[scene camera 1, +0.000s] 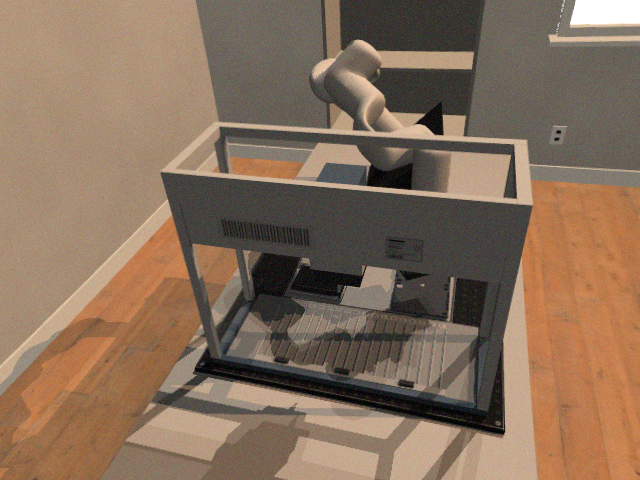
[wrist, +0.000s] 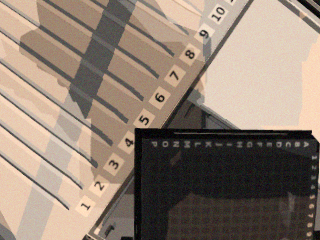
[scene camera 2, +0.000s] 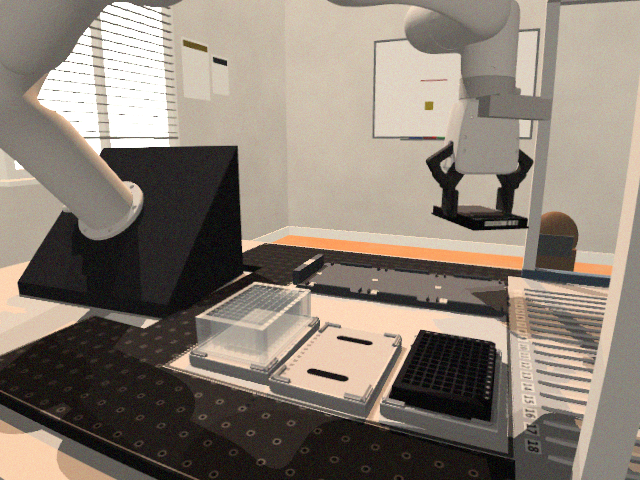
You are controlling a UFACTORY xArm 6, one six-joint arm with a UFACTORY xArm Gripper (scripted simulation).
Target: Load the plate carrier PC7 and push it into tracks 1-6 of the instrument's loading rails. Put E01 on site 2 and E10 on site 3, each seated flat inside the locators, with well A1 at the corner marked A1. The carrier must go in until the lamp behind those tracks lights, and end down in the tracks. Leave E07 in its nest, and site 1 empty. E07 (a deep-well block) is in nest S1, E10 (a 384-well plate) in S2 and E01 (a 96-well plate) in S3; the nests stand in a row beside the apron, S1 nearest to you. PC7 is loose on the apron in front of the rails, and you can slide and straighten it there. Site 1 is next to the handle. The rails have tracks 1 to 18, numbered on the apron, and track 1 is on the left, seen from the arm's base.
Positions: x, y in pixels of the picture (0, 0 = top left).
Labels:
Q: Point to a deep-well block E07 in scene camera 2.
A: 284, 312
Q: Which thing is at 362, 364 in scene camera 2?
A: A nest S2.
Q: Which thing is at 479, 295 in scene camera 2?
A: A carrier PC7.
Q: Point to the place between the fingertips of my gripper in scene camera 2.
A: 476, 215

